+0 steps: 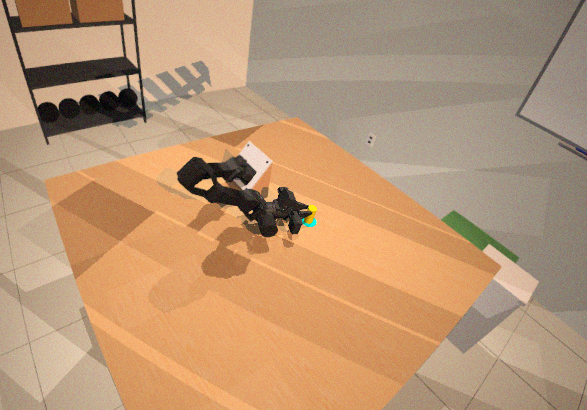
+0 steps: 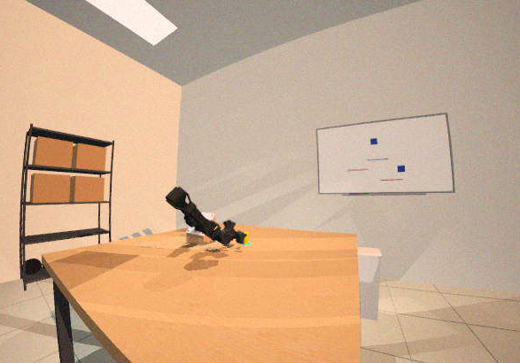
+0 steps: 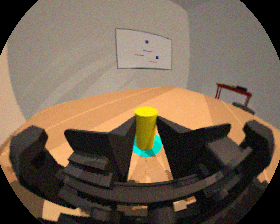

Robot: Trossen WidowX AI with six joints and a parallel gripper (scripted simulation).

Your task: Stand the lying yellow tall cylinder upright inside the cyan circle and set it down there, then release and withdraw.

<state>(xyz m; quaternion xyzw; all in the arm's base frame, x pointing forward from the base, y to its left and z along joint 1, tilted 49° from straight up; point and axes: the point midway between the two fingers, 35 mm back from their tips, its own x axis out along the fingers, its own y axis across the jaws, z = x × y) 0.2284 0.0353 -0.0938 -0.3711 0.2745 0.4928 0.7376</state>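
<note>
My gripper tip is now 20 mm above the yellow cylinder. From my gripper tip the other things lie so: cyan circle: 60 mm below.
</note>
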